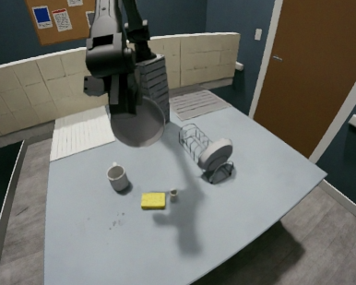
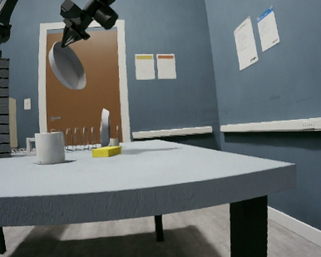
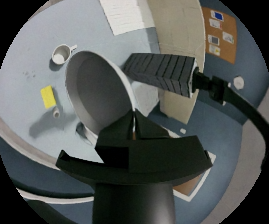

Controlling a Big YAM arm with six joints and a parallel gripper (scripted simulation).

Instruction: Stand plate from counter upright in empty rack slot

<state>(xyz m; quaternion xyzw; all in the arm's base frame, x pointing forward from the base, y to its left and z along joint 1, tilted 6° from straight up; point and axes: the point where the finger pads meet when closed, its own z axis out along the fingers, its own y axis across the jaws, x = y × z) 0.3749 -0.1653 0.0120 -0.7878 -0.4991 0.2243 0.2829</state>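
My hand is 2 cm short of the white plate, 1 cm to the left of it and 9 cm above it. The rest, counted from my hand: white draining mat (58 cm behind, 28 cm to the right, 40 cm below); white mug (2 cm behind, 14 cm to the right, 37 cm below); small white cup (17 cm ahead, 4 cm to the left, 39 cm below).
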